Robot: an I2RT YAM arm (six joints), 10 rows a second.
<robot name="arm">
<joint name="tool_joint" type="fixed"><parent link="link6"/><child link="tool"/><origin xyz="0 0 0" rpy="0 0 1.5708"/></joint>
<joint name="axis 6" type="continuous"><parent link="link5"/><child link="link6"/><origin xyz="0.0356 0 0.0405" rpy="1.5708 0 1.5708"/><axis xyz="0 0 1"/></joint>
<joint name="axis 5" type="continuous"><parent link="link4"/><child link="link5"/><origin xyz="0.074 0.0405 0.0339" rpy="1.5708 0 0"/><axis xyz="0 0 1"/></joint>
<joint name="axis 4" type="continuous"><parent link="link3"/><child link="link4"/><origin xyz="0.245 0.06 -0.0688"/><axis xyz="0 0 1"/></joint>
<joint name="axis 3" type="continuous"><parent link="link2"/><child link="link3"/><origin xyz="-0.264 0 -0.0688" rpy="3.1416 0 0"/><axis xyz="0 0 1"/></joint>
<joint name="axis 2" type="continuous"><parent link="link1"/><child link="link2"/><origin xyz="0.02 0.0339 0.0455" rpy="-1.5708 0 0"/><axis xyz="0 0 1"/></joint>
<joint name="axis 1" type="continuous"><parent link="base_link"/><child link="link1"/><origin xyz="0 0 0.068"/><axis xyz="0 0 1"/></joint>
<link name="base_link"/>
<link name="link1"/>
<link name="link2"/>
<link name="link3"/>
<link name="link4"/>
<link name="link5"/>
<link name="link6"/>
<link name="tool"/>
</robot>
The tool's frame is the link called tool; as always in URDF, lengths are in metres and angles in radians. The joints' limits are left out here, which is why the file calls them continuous.
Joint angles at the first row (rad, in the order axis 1, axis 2, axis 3, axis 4, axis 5, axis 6):
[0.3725, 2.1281, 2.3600, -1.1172, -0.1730, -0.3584]
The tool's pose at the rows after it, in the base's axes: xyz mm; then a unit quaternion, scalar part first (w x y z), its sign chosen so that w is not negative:
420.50 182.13 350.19 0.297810 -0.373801 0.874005 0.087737
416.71 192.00 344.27 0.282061 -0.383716 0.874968 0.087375
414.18 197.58 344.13 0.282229 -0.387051 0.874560 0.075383
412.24 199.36 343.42 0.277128 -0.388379 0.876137 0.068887
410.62 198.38 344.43 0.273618 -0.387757 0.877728 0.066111
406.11 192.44 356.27 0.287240 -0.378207 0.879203 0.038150
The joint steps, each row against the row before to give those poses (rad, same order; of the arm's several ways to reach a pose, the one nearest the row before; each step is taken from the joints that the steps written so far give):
[0.0229, 0.0343, 0.0000, -0.0408, 0.0004, 0.0000]
[0.0236, 0.0103, -0.0004, -0.0206, 0.0080, 0.0000]
[0.0157, 0.0000, 0.0000, 0.0001, 0.0297, 0.0000]
[0.0065, 0.0000, 0.0001, -0.0112, 0.0153, 0.0000]
[0.0000, -0.0034, 0.0007, -0.0118, 0.0057, 0.0004]
[-0.0031, -0.0267, 0.0023, -0.0038, 0.0584, 0.0004]

